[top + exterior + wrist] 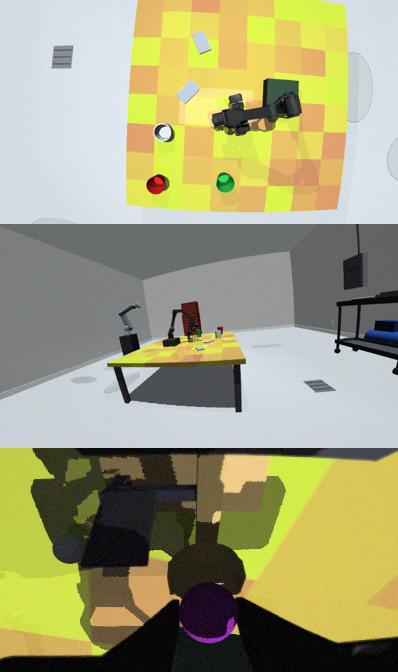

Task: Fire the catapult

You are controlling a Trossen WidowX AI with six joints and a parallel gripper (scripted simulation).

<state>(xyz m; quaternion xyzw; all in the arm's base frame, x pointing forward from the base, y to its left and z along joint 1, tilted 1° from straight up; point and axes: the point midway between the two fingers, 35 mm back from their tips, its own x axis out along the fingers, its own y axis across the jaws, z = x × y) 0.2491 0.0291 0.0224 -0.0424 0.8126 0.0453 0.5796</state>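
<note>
My gripper tip is 10 mm below the purple ball. The rest, counted from my gripper tip: white ball 10 mm behind, 110 mm to the left, 60 mm below; then green cup 130 mm ahead, 350 mm to the left, 40 mm below; then catapult 70 mm ahead, 20 mm to the left, 20 mm below.
</note>
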